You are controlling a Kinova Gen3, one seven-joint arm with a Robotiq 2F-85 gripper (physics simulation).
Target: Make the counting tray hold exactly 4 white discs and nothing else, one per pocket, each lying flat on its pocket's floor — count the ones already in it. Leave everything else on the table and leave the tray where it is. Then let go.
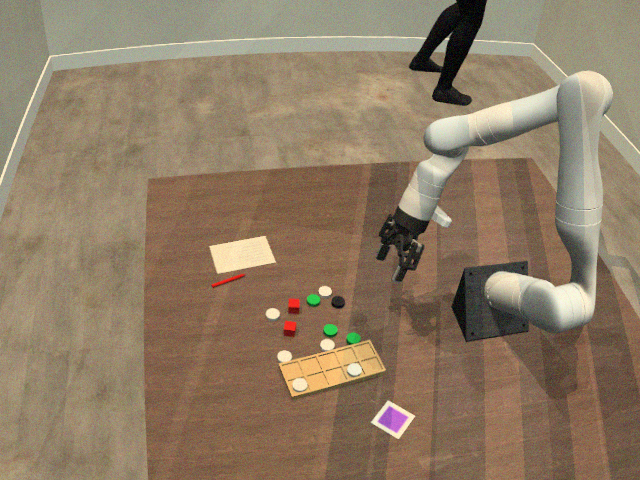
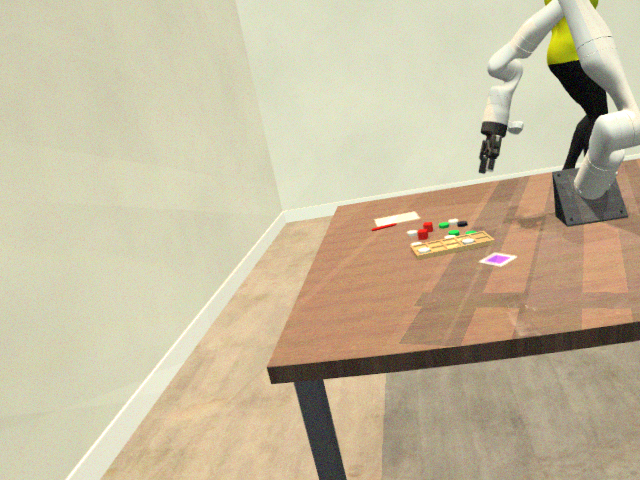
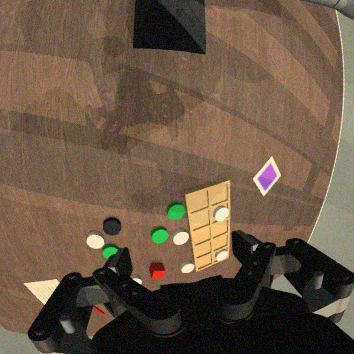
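Observation:
The wooden counting tray (image 1: 311, 365) (image 2: 449, 250) (image 3: 200, 217) lies flat, with two rows of pockets. One white disc (image 1: 299, 384) (image 3: 221, 255) lies in the near row's left end pocket. Another white disc (image 1: 354, 369) (image 3: 221, 213) lies in the near row, one pocket from the right end. Several white discs lie on the table: one (image 1: 327, 344) (image 3: 180, 237) close behind the tray, one (image 1: 284, 355) (image 3: 187, 267) by its far left corner, one (image 1: 272, 313) farther left, one (image 1: 325, 291) (image 3: 95, 240) farther back. My gripper (image 1: 389, 264) (image 2: 486, 168) (image 3: 181, 250) is open and empty, high above the table, back right of the discs.
Green discs (image 1: 313, 299) (image 1: 330, 329) (image 1: 353, 338), a black disc (image 1: 338, 301) and red cubes (image 1: 293, 305) (image 1: 290, 328) lie behind the tray. A paper sheet (image 1: 241, 254) and red stick (image 1: 227, 280) lie back left. A purple-centred card (image 1: 392, 419) lies front right.

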